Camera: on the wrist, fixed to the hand. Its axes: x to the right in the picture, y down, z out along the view.
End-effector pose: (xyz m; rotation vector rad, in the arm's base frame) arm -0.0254 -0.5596 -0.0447 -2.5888 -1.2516 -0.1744
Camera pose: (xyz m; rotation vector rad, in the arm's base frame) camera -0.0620 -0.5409 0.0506 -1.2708 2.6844 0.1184
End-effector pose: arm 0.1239 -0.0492 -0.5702 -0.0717 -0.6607 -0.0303
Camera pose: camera 0.1832 -0.1126 -0.6271 -1.0313 0.3744 2.8481
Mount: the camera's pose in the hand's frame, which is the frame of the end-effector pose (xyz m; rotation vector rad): 0.0122 -0.0570 -0.0859 -0.0534 0.2905 3.1266
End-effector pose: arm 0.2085 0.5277 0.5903 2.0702 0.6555 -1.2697
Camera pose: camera 0.2261 0.6299 0.5953 0.7023 -1.8212 0.9391
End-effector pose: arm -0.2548 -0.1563 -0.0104 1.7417 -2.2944 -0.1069
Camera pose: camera -0.1832 -0.1756 0.0622 -2.2919 -1.7077 0.4984
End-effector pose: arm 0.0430 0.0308 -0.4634 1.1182 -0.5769 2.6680
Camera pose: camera -0.0025 0.1191 -0.4937 0.5821 0.7989 -0.2663
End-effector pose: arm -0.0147 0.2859 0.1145 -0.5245 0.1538 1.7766
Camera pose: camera 0.0600 0.2804 0.0426 0.0328 -0.5796 -1.2490
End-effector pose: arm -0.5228 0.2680 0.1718 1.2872 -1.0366 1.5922
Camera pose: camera -0.4974 0.3685 0.1777 1.1095 1.1256 -1.0498
